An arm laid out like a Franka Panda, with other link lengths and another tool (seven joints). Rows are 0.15 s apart.
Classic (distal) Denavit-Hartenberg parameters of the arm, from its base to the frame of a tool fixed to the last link. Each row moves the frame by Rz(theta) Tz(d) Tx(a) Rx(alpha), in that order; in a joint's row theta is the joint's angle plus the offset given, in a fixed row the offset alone. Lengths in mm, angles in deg.
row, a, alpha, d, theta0
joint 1, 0, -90, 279.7, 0
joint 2, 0, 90, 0, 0
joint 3, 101.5, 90, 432.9, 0
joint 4, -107.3, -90, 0, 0
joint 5, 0, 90, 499.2, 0
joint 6, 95, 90, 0, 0
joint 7, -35.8, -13.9, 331, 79.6
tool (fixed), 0, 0, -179.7, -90
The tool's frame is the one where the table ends.
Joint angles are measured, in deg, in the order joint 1, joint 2, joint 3, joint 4, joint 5, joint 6, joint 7. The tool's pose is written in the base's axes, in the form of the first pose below.
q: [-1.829, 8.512, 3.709, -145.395, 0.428, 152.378, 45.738]
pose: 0.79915 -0.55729 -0.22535 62.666; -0.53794 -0.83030 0.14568 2.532; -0.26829 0.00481 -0.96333 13.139; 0 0 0 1
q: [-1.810, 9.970, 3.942, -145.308, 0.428, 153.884, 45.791]
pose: 0.80141 -0.55478 -0.22351 62.771; -0.53492 -0.83200 0.14712 2.831; -0.26758 0.00166 -0.96353 12.005; 0 0 0 1
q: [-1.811, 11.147, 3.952, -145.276, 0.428, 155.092, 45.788]
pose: 0.80164 -0.55489 -0.22244 62.802; -0.53467 -0.83193 0.14842 2.858; -0.26741 -0.00005 -0.96358 11.053; 0 0 0 1
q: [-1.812, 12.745, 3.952, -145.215, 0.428, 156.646, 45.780]
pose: 0.80153 -0.55518 -0.22210 62.808; -0.53450 -0.83173 0.15015 2.880; -0.26808 -0.00164 -0.96339 9.751; 0 0 0 1
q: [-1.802, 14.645, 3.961, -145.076, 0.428, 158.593, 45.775]
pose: 0.80225 -0.55540 -0.21893 62.863; -0.53414 -0.83157 0.15227 2.931; -0.26663 -0.00522 -0.96379 8.277; 0 0 0 1
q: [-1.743, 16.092, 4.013, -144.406, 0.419, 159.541, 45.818]
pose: 0.80343 -0.55476 -0.21618 63.306; -0.53305 -0.83197 0.15391 3.087; -0.26523 -0.00842 -0.96415 7.423; 0 0 0 1
